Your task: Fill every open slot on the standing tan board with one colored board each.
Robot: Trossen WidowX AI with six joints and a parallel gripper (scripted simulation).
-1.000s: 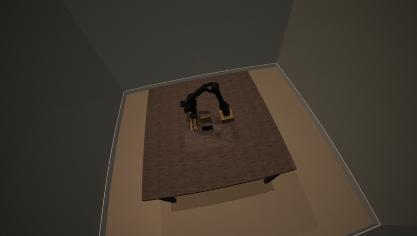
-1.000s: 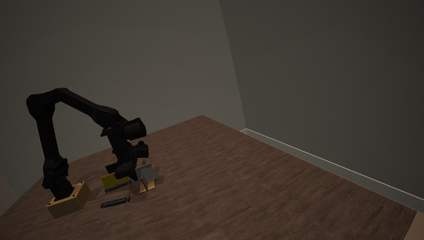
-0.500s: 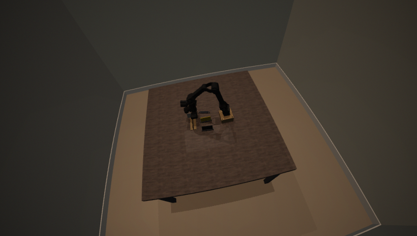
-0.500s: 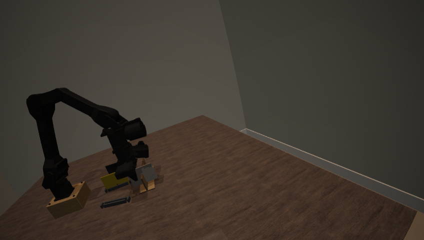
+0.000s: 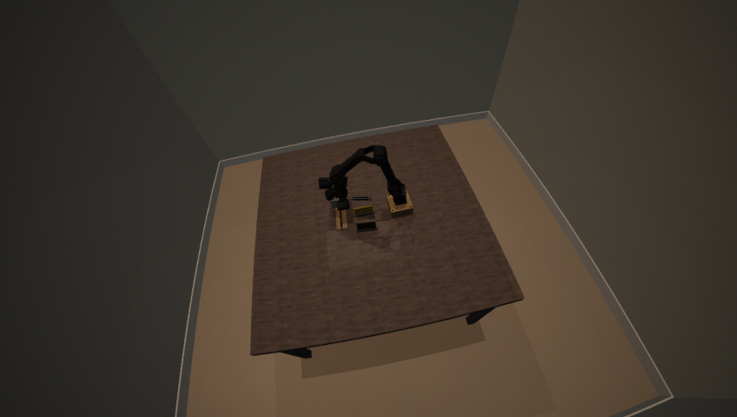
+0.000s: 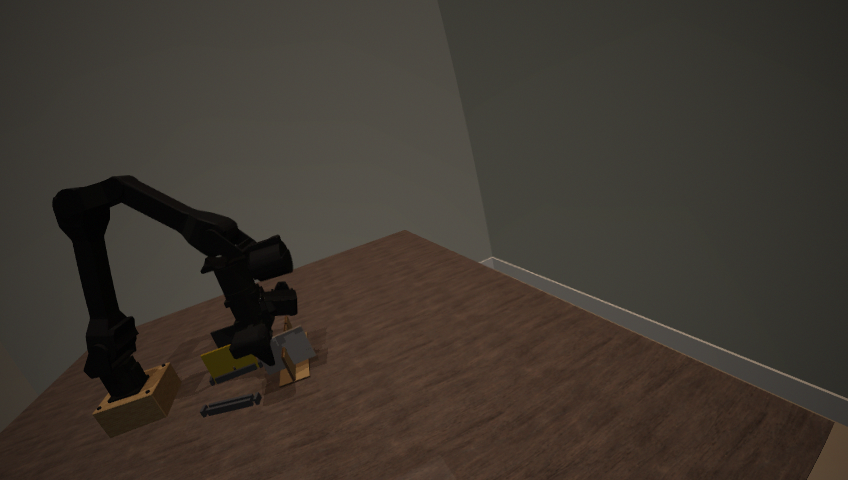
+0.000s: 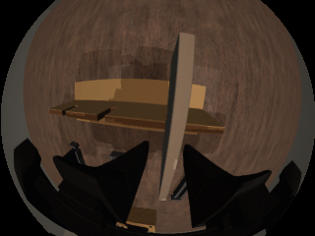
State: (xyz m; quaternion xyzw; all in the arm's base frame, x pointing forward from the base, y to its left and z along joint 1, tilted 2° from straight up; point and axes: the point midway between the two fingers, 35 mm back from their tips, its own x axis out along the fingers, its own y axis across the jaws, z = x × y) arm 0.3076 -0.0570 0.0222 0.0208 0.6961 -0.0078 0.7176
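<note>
My gripper tip is 100 mm past the yellow board, 70 mm to the right of it and 10 mm above it. The rest, counted from my gripper tip: tan board: 50 mm to the left, 30 mm ahead, 10 mm below; dark board: 170 mm to the left, 100 mm behind, 10 mm below.
</note>
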